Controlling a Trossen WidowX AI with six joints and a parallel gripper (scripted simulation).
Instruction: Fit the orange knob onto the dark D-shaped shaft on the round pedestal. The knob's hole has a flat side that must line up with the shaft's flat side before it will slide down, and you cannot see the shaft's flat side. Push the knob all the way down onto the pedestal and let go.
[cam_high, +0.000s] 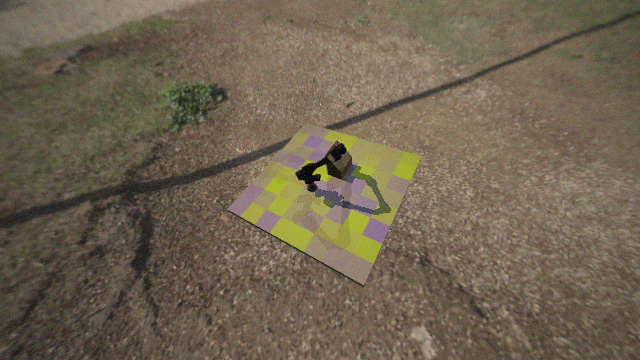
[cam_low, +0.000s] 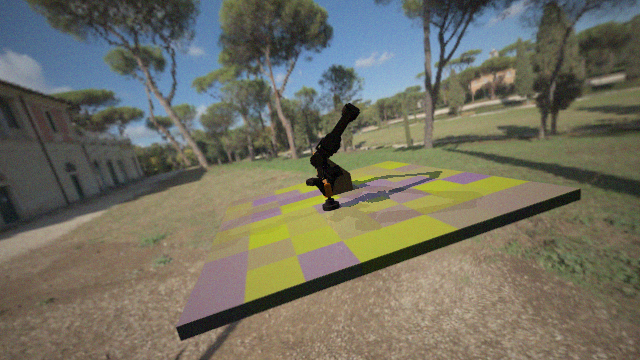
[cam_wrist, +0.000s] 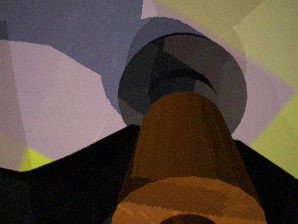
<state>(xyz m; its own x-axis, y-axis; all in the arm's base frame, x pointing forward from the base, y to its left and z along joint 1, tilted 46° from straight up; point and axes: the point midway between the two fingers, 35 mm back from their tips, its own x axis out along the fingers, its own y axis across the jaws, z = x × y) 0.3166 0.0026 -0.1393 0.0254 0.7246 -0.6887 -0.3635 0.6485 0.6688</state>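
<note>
My gripper tip is now 20 mm below the orange knob. From my gripper tip the other things lie so: pedestal (40 mm below).
</note>
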